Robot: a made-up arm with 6 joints. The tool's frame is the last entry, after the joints.
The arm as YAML. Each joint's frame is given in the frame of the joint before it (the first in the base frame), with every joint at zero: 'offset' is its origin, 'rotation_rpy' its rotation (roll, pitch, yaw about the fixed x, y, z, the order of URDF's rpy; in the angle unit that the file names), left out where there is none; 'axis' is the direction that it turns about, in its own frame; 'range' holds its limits. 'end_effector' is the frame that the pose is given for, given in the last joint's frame.
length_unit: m
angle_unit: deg
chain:
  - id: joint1
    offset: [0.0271, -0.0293, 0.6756]
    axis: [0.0, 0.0, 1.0]
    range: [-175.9, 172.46]
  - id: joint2
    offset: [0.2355, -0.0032, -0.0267]
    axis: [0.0, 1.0, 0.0]
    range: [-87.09, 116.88]
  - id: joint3
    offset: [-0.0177, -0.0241, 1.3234]
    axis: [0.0, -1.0, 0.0]
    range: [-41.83, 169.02]
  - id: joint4
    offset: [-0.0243, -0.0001, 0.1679]
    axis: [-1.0, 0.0, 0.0]
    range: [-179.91, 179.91]
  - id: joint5
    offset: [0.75, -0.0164, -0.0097]
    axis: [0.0, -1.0, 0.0]
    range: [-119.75, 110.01]
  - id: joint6
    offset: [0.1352, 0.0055, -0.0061]
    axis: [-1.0, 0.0, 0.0]
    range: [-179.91, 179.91]
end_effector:
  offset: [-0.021, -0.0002, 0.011]
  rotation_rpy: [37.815, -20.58, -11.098]
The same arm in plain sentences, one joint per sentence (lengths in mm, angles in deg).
The arm has six revolute joints in a row. What follows holds with every joint at zero, and every direction is one of the base frame's. Joint 1 sits 27.1 mm along +x and 29.3 mm along -y and 675.6 mm along +z from the base frame's origin and turns about +z, from -175.9 to 172.46 deg. Joint 2 sits 235.5 mm along +x and 3.2 mm along -y and 26.7 mm along -z from joint 1 and turns about +y, from -87.09 to 116.88 deg. Joint 3 sits 17.7 mm along -x and 24.1 mm along -y and 1323.4 mm along +z from joint 2 and turns about -y, from -41.83 to 169.02 deg. Joint 4 sits 24.3 mm along -x and 0.1 mm along -y and 167.9 mm along +z from joint 3 and turns about -x, from -179.91 to 179.91 deg. Joint 5 sits 750 mm along +x and 16.4 mm along -y and 9.7 mm along -z from joint 4 and turns about -y, from -119.75 to 110.01 deg. Joint 6 sits 135.2 mm along +x and 5.5 mm along +y and 6.1 mm along -z from joint 5 and turns about -x, from -179.91 to 179.91 deg. The tool frame, which is the frame that the pose is given for, sits 21 mm along -x and 0.2 mm along -y and 11 mm along +z from joint 6; its axes are the base frame's turned by roll 37.82, pitch -20.58 and yaw -11.1 deg (as in URDF: about the fixed x, then y, then z).
